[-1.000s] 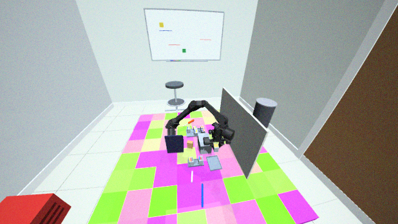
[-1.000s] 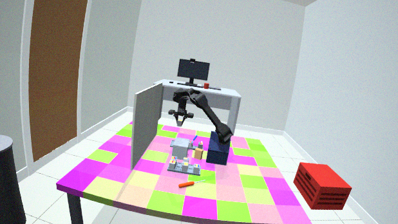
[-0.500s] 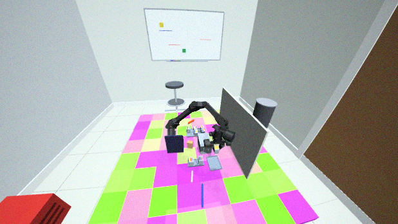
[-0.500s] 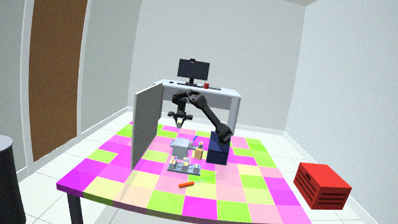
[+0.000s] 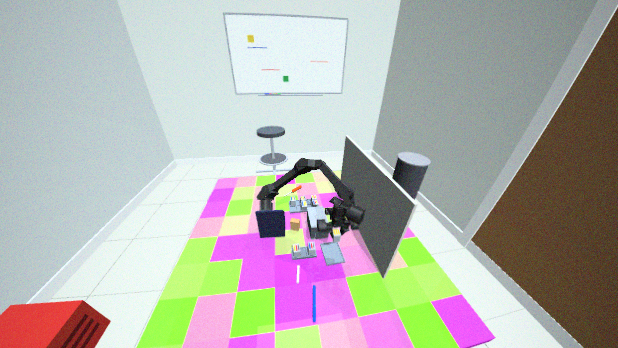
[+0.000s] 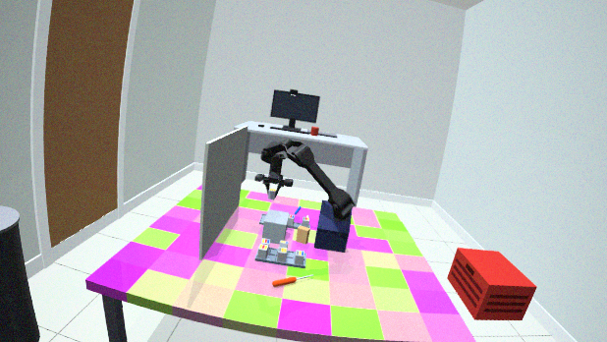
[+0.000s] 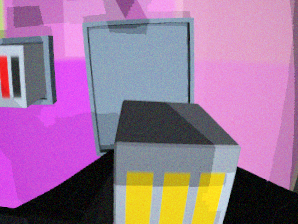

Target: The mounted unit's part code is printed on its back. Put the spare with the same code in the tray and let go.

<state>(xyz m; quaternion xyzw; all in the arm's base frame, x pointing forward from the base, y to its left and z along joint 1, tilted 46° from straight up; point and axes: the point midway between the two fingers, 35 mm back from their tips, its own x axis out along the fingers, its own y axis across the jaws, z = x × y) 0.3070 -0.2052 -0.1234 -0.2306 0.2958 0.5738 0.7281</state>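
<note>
The flat grey tray lies 13 cm below my gripper tip. Also, from my gripper tip: mounted unit 3 cm behind, 20 cm to the left, 8 cm below; spare 2 cm above; small rack 15 cm behind, 4 cm to the left, 13 cm below.
</note>
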